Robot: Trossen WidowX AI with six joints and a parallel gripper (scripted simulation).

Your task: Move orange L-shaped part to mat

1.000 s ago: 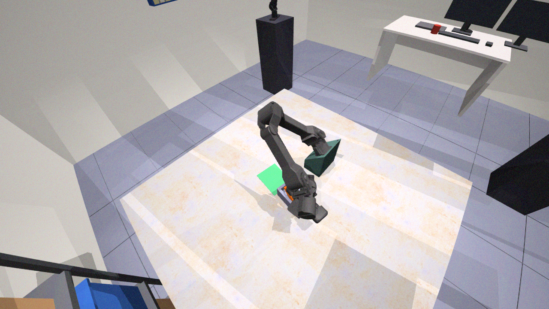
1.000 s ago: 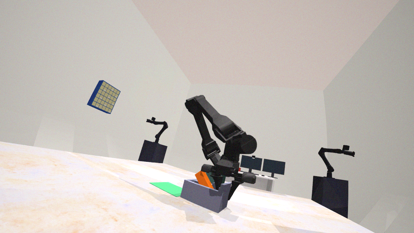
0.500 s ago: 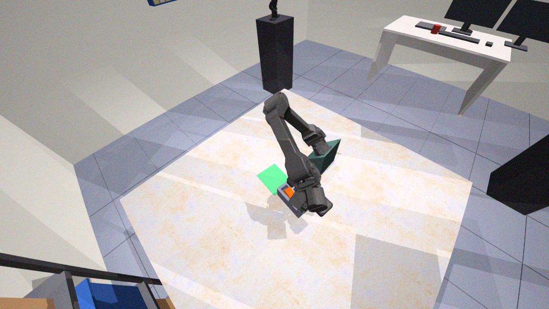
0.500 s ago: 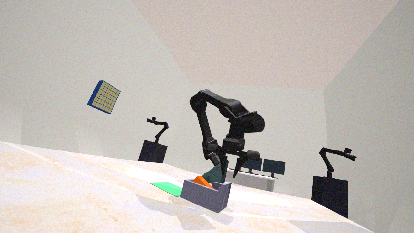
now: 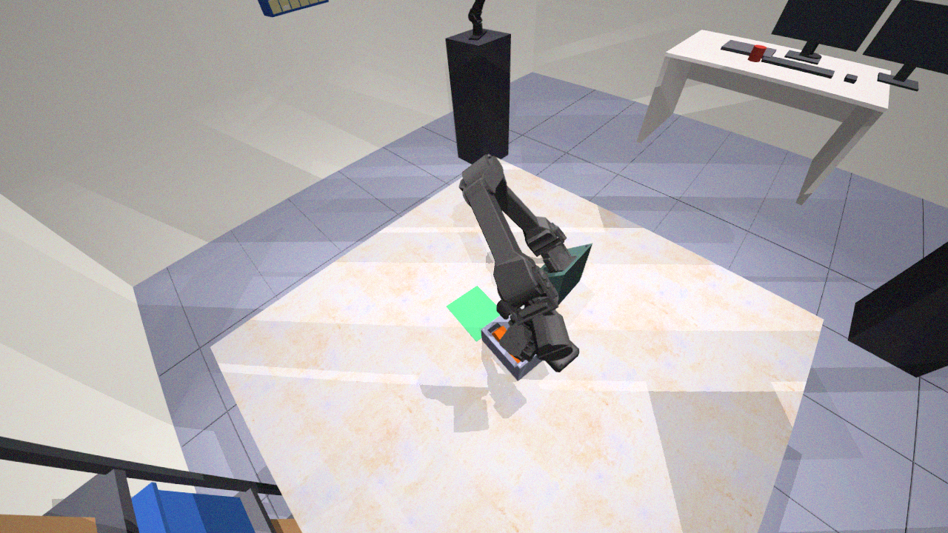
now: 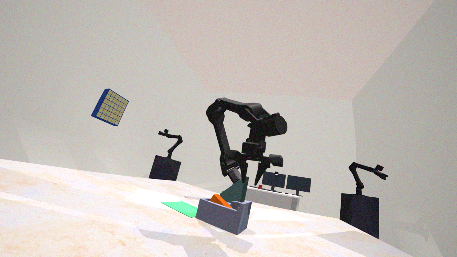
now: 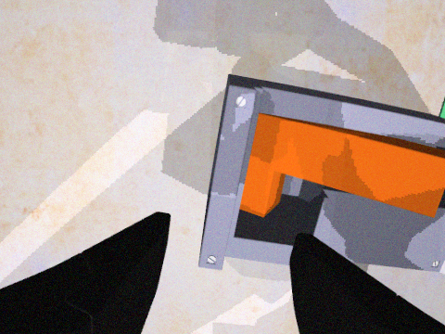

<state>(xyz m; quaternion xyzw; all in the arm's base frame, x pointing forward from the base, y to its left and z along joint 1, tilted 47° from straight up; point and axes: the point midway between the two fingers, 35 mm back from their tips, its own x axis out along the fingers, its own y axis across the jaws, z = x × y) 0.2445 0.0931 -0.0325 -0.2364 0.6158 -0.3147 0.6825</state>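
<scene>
Right now my gripper tip is 100 mm above the orange L-shaped part, 50 mm to the left of it and 10 mm past it. The rest, counted from my gripper tip: green mat (220 mm to the right, 160 mm below, 40 mm behind).
</scene>
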